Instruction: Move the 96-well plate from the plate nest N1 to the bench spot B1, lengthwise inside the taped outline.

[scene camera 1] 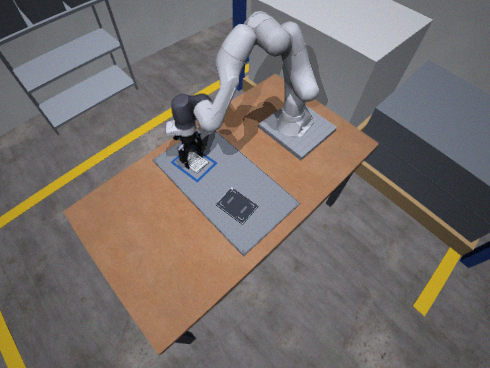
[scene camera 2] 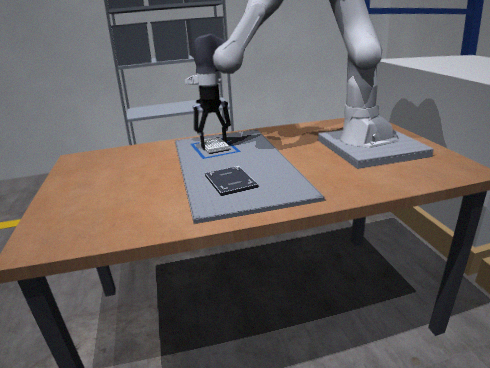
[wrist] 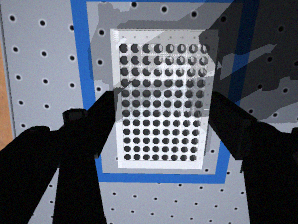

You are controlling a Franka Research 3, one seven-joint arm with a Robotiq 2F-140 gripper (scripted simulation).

Labels:
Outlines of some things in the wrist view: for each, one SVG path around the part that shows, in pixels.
The gripper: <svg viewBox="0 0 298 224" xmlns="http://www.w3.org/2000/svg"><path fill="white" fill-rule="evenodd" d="M212 91L208 123L234 159L242 160L240 173L242 171L244 173L250 224L298 224L298 127L292 128L291 133L280 132L268 123L257 121L258 119L218 91ZM114 91L106 91L88 110L76 108L64 111L62 113L64 125L58 130L50 131L48 126L33 126L23 131L0 151L0 224L28 224L57 168L59 168L52 224L107 224L95 159L99 158L115 123Z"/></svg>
A white 96-well plate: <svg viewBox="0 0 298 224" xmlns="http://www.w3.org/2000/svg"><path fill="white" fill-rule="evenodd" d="M110 29L118 168L202 169L219 43L219 30Z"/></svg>

